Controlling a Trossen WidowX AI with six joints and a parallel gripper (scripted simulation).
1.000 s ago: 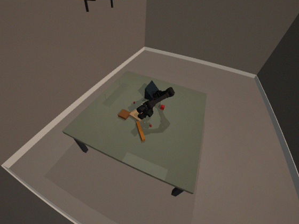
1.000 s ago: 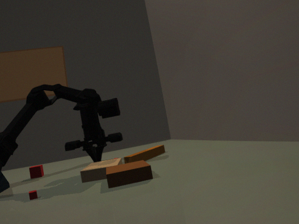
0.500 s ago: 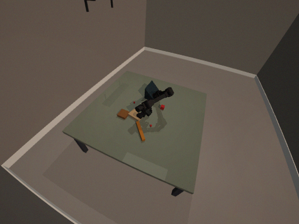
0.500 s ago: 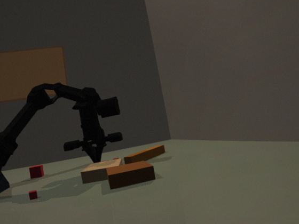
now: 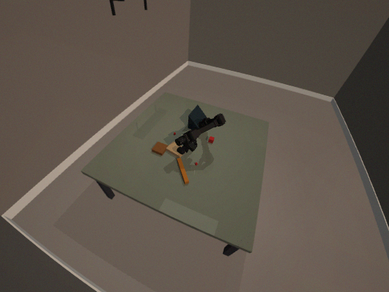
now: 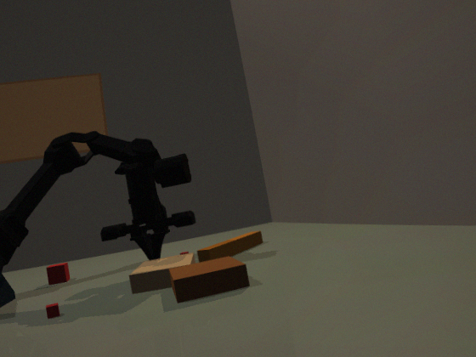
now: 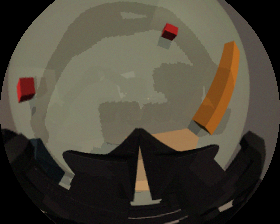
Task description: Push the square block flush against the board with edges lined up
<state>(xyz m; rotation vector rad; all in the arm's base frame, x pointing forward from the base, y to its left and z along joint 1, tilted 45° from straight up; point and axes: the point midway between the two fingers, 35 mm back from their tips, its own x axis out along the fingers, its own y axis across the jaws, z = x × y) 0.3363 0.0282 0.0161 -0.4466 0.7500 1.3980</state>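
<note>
My gripper tip is now 90 mm to the left of the tan block and 20 mm short of it. The rest, counted from my gripper tip: brown square block (210 mm to the right, 80 mm ahead); red cube (230 mm behind, 130 mm to the left, 10 mm above); orange board (170 mm ahead, 60 mm to the left).
</note>
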